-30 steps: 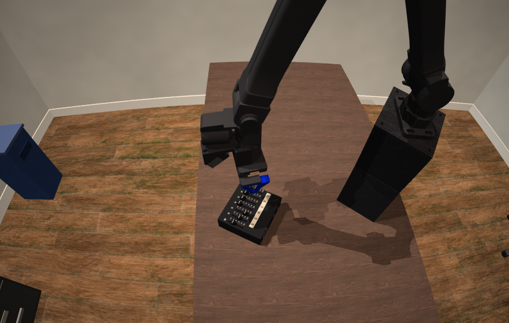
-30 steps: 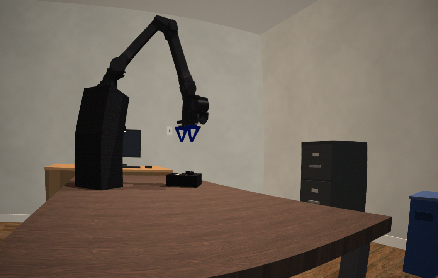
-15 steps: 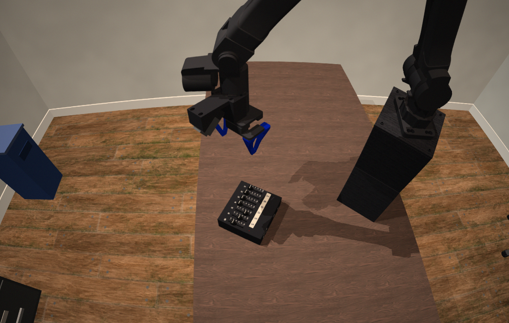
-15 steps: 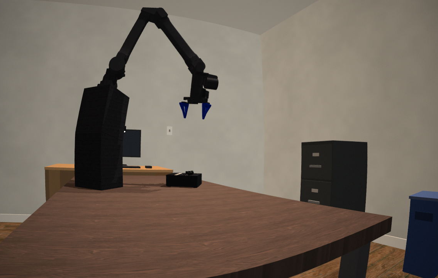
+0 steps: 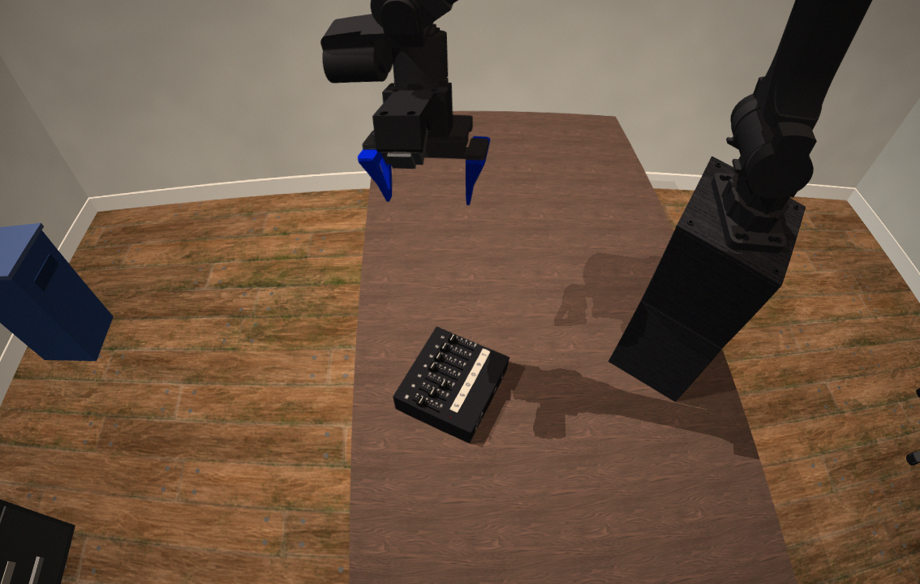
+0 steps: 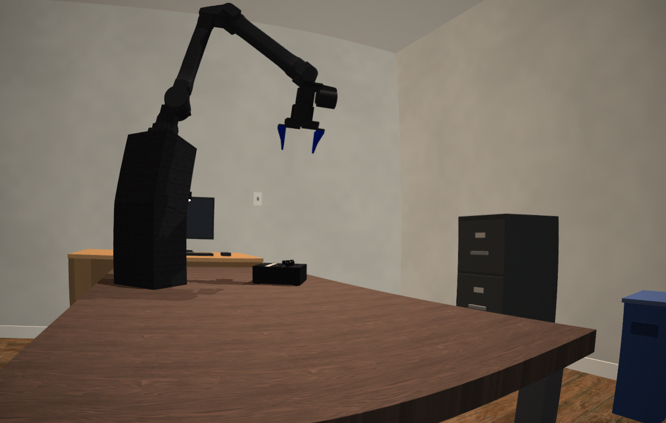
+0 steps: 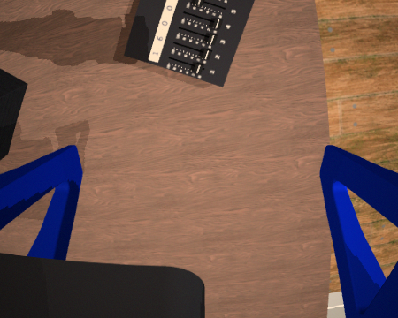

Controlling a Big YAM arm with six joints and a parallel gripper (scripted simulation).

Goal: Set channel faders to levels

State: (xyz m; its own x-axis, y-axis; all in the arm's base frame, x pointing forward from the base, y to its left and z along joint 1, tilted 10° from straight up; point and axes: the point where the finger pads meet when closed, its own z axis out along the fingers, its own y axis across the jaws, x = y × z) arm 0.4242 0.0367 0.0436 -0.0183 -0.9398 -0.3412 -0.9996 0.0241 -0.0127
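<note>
Now: hand 2 cm past the fader 2, 1 cm to the left of it and 35 cm above it. The rest, counted from my hand: fader 4: 4 cm to the left, 35 cm below; then fader 1: 3 cm behind, 2 cm to the right, 35 cm below; then fader 3: 1 cm behind, 2 cm to the left, 35 cm below.
</note>
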